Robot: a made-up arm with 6 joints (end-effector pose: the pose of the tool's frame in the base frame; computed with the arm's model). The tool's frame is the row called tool.
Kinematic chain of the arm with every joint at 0, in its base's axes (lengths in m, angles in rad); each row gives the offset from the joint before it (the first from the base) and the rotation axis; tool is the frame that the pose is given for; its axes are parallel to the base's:
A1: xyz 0 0 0.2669 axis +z
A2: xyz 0 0 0 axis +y
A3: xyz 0 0 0.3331 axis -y
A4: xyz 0 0 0 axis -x
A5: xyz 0.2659 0 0 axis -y
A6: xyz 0 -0.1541 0 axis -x
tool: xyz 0 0 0
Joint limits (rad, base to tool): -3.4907..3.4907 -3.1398..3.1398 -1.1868..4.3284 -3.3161..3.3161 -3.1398..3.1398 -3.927..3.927
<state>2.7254 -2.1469 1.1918 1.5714 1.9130 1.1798</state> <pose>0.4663 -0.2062 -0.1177 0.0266 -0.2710 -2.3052</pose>
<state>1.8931 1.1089 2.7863 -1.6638 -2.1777 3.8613</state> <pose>-0.1474 0.3962 0.6961 -0.7526 2.3289 1.2100</pose>
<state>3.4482 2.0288 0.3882 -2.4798 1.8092 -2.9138</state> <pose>-0.1404 -0.1720 -0.1390 2.6611 1.3512 0.5814</pose>
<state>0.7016 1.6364 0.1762 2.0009 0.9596 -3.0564</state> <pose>0.3412 0.3724 -0.0038 0.5392 2.4000 0.0410</pose>
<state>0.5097 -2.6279 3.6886 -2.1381 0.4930 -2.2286</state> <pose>0.0525 0.1242 -0.1442 -1.9571 0.0637 0.2796</pose>
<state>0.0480 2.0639 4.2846 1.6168 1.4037 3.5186</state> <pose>0.0096 0.0076 0.2278 -0.6398 -0.9587 1.4328</pose>
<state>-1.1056 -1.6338 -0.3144 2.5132 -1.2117 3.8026</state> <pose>-0.0474 0.3723 0.5260 -0.8069 -2.3862 -1.2272</pose>
